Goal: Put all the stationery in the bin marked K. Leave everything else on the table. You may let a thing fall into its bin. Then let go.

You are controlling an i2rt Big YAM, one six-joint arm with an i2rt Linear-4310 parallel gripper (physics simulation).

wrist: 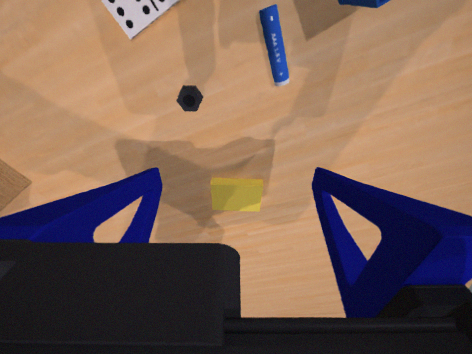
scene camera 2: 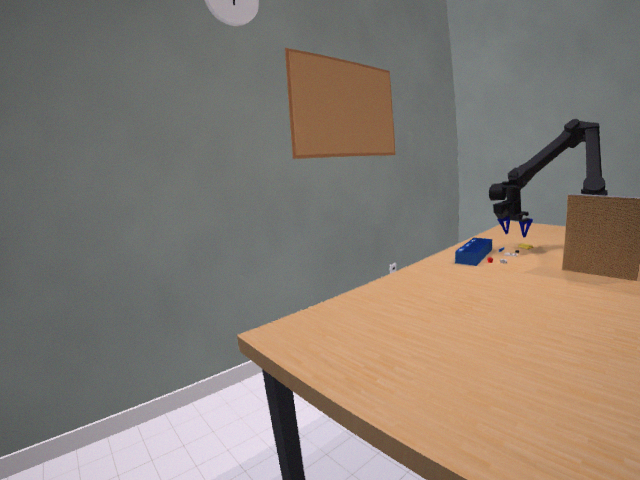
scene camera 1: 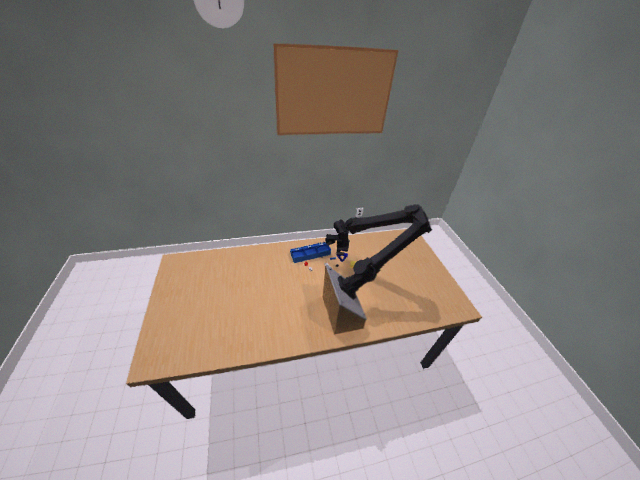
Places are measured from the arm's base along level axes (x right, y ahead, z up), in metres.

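Pixels of known places: gripper, fingertip midpoint: (wrist: 236,176) (scene camera 2: 515,235) (scene camera 1: 342,256); arm's base at its link origin: (scene camera 2: 597,220) (scene camera 1: 345,288).
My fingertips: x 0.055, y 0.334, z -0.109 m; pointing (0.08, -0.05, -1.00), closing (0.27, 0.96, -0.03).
Note:
For each thing: its middle in the pictures, then the offset to it from my fingertips. "spot": a spot on its surface instead.
- pad at the middle of its body: (wrist: 236,195) (scene camera 2: 525,246) (scene camera 1: 353,264) dx +0.071, dy -0.022, dz -0.056 m
- blue bin at a spot on its surface: (wrist: 365,2) spot: dx -0.064, dy +0.077, dz -0.025 m
- blue AAA battery at the middle of its body: (wrist: 275,49) (scene camera 2: 501,249) dx -0.050, dy +0.038, dz -0.056 m
- black nut at the middle of its body: (wrist: 190,98) (scene camera 2: 517,251) dx -0.035, dy -0.028, dz -0.057 m
- white domino at a spot on its surface: (wrist: 142,12) spot: dx -0.090, dy -0.033, dz -0.054 m
- red object at the middle of its body: (scene camera 2: 490,260) (scene camera 1: 305,263) dx -0.232, dy -0.003, dz -0.053 m
- small pale object at the middle of its body: (scene camera 2: 503,261) (scene camera 1: 310,269) dx -0.206, dy -0.047, dz -0.055 m
A small yellow block or pad (scene camera 1: 353,264) (scene camera 2: 525,246) (wrist: 236,195) is on the table. In the wrist view it shows between and beyond my spread blue fingertips, apart from both; I cannot tell whether it is tilted. My gripper (scene camera 1: 342,258) (scene camera 2: 515,235) (wrist: 236,176) is open and empty, above the table. A blue row of bins (scene camera 1: 310,252) (scene camera 2: 467,256) stands near the back edge; a corner of blue bin (wrist: 365,2) shows at the top of the wrist view. The bins' letters are too small to read, so the bin marked K cannot be told.
A blue AAA battery (wrist: 274,45) (scene camera 2: 501,249), a black nut (wrist: 190,98) (scene camera 2: 516,251) and a white domino (wrist: 142,12) lie near the yellow piece. A red object (scene camera 1: 306,263) (scene camera 2: 490,259) and a small pale object (scene camera 1: 310,269) (scene camera 2: 503,261) lie beside the bins. The arm's brown base block (scene camera 2: 602,237) stands nearer the front.

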